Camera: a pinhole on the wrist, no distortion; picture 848 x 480 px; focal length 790.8 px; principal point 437.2 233.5 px. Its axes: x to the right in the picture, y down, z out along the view. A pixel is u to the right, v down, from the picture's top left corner.
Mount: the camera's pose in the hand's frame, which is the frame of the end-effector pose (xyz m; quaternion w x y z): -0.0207 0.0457 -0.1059 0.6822 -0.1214 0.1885 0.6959
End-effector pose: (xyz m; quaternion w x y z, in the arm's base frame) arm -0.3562 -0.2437 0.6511 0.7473 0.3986 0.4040 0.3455
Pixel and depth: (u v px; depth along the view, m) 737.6 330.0 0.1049
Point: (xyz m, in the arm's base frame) -0.4160 -0.2005 0.7607
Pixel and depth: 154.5 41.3 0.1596
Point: -0.3022 -0.2058 0.7151
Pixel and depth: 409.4 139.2 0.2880
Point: -0.2346 -0.1887 0.8328
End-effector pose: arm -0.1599 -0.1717 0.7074 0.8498 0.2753 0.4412 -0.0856
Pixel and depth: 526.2 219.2 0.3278
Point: 0.0542 -0.0814 0.8626
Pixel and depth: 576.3 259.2 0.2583
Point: -0.0122 -0.0666 0.8408
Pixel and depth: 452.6 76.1 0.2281
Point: -0.0109 -0.0951 0.7724
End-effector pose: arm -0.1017 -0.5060 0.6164 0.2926 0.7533 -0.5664 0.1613
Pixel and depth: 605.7 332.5 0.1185
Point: -0.2219 -0.5032 0.6390
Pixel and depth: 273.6 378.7 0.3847
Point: -0.2744 -0.6662 0.4030
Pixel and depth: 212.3 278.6 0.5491
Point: -0.2737 -0.8196 0.2986
